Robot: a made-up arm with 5 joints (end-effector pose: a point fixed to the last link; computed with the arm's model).
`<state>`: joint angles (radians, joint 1 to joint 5).
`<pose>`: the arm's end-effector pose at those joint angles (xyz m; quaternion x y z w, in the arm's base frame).
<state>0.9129 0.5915 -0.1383 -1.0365 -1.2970</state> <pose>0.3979 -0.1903 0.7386 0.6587 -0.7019 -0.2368 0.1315</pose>
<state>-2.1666 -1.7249 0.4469 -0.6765 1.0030</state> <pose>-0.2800 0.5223 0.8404 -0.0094 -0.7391 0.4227 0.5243</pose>
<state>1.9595 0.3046 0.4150 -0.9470 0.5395</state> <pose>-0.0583 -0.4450 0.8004 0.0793 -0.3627 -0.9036 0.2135</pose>
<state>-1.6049 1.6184 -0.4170 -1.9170 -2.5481</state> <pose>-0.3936 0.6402 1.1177 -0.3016 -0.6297 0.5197 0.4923</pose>
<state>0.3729 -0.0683 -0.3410 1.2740 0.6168</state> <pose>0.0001 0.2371 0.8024 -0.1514 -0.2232 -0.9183 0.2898</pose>
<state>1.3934 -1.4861 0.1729 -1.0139 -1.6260</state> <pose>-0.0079 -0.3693 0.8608 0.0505 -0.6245 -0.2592 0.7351</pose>
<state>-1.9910 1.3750 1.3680 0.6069 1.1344</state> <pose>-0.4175 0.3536 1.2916 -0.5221 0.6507 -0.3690 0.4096</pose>
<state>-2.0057 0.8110 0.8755 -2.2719 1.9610</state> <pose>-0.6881 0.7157 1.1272 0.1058 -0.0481 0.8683 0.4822</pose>
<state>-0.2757 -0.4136 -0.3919 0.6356 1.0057</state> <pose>0.1274 0.1146 0.8695 -0.2706 -0.2085 -0.5440 0.7664</pose>
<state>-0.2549 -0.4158 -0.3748 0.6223 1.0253</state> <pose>0.1287 0.1140 0.8648 -0.2755 -0.1955 -0.5551 0.7601</pose>
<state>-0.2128 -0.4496 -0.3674 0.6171 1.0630</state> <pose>0.1303 0.1075 0.8662 -0.2976 -0.1848 -0.5734 0.7406</pose>
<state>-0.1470 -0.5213 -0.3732 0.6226 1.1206</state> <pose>0.1313 0.0941 0.8756 -0.3394 -0.1762 -0.5989 0.7036</pose>
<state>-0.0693 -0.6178 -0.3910 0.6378 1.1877</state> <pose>0.1300 0.0776 0.8922 -0.3920 -0.1689 -0.6257 0.6529</pose>
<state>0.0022 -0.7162 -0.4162 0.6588 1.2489</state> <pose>0.1267 0.0637 0.9123 -0.4426 -0.1637 -0.6466 0.5993</pose>
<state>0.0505 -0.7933 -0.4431 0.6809 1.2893</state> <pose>0.1232 0.0558 0.9310 -0.4799 -0.1636 -0.6574 0.5575</pose>
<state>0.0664 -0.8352 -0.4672 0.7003 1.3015</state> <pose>0.1213 0.0541 0.9446 -0.4990 -0.1711 -0.6575 0.5380</pose>
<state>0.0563 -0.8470 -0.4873 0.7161 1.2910</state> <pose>0.1208 0.0561 0.9530 -0.5033 -0.1848 -0.6502 0.5383</pose>
